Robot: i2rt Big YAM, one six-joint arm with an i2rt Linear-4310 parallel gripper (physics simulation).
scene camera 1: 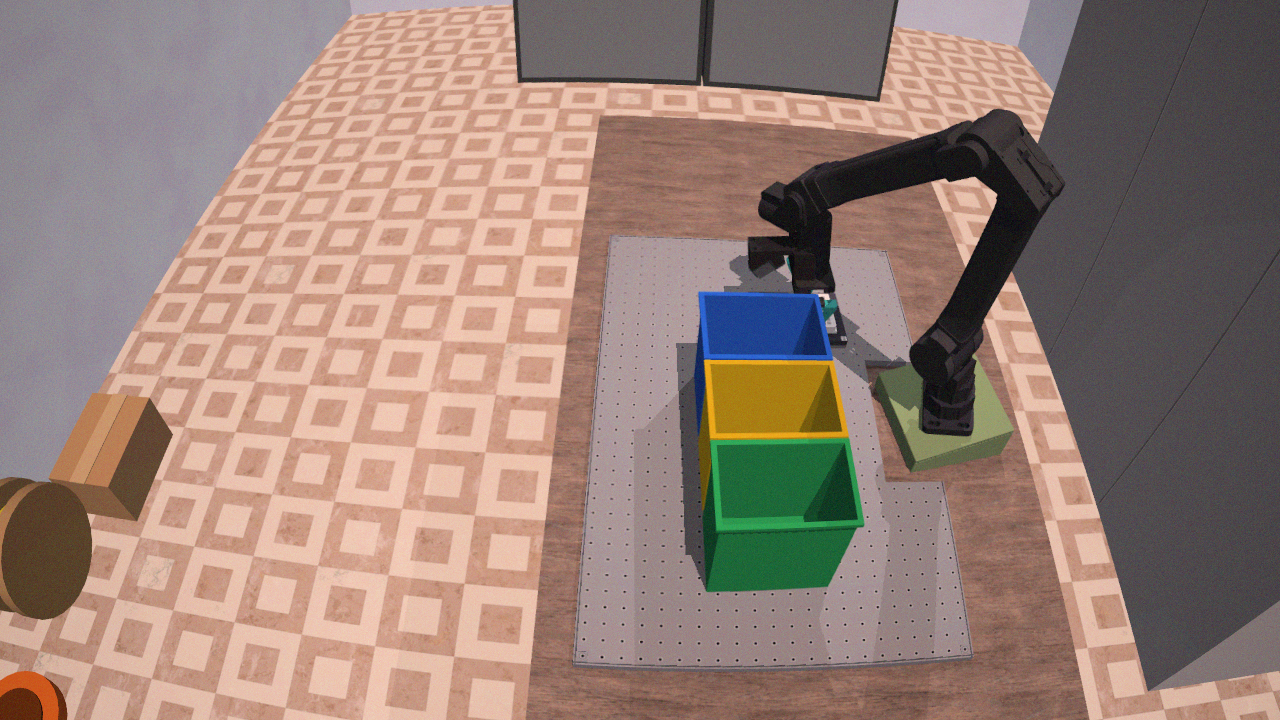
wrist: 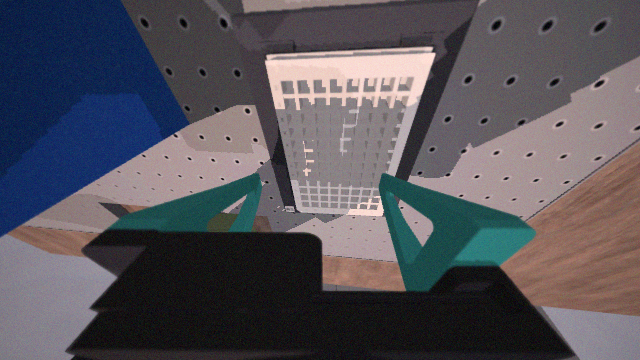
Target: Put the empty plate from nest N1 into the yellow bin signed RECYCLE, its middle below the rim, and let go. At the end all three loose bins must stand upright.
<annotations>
gripper: scene camera 1; wrist
blue bin: scene camera 1; wrist
same spot on blue bin: (wrist: 89, 97) = (scene camera 1: 782, 354)
same spot on gripper: (wrist: 166, 260) = (scene camera 1: 794, 290)
</annotations>
